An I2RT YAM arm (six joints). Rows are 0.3 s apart.
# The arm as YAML. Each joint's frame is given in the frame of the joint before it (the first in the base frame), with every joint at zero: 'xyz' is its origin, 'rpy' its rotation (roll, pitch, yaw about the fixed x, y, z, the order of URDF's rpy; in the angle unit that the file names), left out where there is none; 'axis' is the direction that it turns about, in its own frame. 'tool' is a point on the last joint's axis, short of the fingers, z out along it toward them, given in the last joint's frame.
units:
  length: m
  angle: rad
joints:
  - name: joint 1
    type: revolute
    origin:
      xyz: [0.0, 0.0, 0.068]
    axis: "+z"
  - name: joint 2
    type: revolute
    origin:
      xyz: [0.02, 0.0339, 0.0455]
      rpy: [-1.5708, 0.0, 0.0]
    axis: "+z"
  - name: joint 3
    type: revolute
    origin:
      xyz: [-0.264, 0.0, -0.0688]
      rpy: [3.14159, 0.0, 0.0]
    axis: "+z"
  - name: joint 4
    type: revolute
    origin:
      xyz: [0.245, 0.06, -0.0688]
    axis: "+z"
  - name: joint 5
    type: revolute
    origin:
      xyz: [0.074, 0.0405, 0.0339]
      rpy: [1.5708, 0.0, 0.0]
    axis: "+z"
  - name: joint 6
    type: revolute
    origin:
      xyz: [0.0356, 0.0, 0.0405]
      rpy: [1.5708, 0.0, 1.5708]
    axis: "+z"
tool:
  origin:
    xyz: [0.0, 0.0, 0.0]
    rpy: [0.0, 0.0, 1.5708]
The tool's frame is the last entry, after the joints.
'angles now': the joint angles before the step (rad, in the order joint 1, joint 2, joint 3, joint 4, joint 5, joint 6). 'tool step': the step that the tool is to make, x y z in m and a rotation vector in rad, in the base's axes. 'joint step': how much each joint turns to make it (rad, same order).
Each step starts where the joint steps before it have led.
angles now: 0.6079, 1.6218, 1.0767, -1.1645, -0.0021, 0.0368
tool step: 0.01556, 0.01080, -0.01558, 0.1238, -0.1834, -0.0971
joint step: 0.0000, -0.0003, -0.0629, 0.2842, 0.0004, 0.0969
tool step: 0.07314, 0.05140, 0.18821, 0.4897, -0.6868, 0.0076
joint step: 0.0000, -0.0004, 0.5837, 0.2594, -0.0118, -0.0019
